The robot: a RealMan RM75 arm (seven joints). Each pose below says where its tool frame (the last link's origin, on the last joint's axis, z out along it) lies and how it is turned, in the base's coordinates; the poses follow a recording.
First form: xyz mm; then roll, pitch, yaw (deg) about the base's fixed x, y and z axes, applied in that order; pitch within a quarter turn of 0, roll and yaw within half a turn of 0.
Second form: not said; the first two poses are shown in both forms.
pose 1, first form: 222.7 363.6 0.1 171.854 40.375 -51.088
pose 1, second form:
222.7 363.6 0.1
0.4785 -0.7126 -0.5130
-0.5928 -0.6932 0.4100
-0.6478 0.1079 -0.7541

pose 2, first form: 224.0 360.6 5.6 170.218 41.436 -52.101
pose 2, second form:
224.0 360.6 5.6
0.4605 -0.7086 -0.5347
-0.5916 -0.6941 0.4103
-0.6618 0.1274 -0.7388

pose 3, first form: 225.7 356.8 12.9 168.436 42.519 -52.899
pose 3, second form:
225.7 356.8 12.9
0.4446 -0.6997 -0.5593
-0.5879 -0.6990 0.4072
-0.6758 0.1478 -0.7221

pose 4, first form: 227.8 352.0 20.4 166.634 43.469 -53.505
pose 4, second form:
227.8 352.0 20.4
0.4316 -0.6875 -0.5839
-0.5834 -0.7065 0.4006
-0.6880 0.1678 -0.7061

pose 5, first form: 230.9 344.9 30.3 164.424 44.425 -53.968
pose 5, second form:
230.9 344.9 30.3
0.4201 -0.6684 -0.6138
-0.5775 -0.7186 0.3873
-0.7000 0.1918 -0.6879

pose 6, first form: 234.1 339.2 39.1 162.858 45.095 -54.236
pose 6, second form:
234.1 339.2 39.1
0.4126 -0.6534 -0.6347
-0.5728 -0.7279 0.3769
-0.7083 0.2081 -0.6746

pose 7, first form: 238.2 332.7 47.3 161.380 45.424 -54.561
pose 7, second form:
238.2 332.7 47.3
0.4070 -0.6402 -0.6515
-0.5718 -0.7348 0.3648
-0.7123 0.2241 -0.6651

